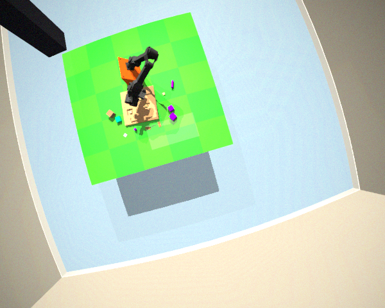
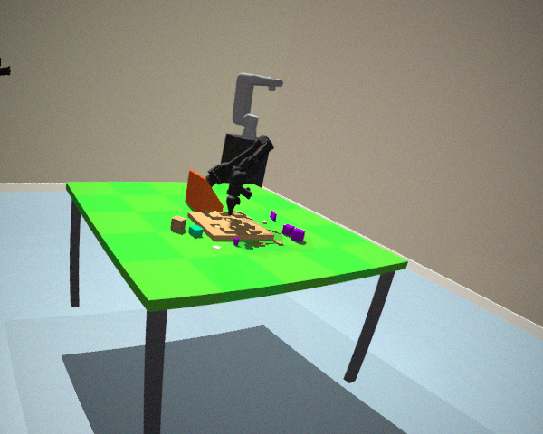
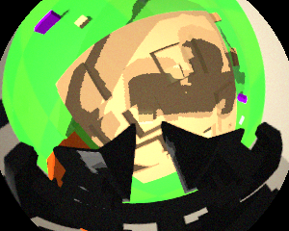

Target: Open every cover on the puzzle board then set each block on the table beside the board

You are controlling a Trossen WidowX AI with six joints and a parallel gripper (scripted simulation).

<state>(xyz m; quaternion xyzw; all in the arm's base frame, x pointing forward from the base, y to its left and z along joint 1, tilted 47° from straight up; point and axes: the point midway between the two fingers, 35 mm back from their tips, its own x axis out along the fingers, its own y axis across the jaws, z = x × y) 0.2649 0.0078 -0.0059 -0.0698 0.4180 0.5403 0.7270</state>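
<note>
Now: the tan puzzle board 5 cm ahead of my gripper tip, 3 cm below it and 1 cm to the right of it. Also, from my gripper tip: teal block 23 cm to the right, 11 cm ahead, 3 cm below; then purple stick 30 cm to the left, 5 cm behind, 3 cm below; then tan cube 28 cm to the right, 4 cm ahead, 2 cm below.
</note>
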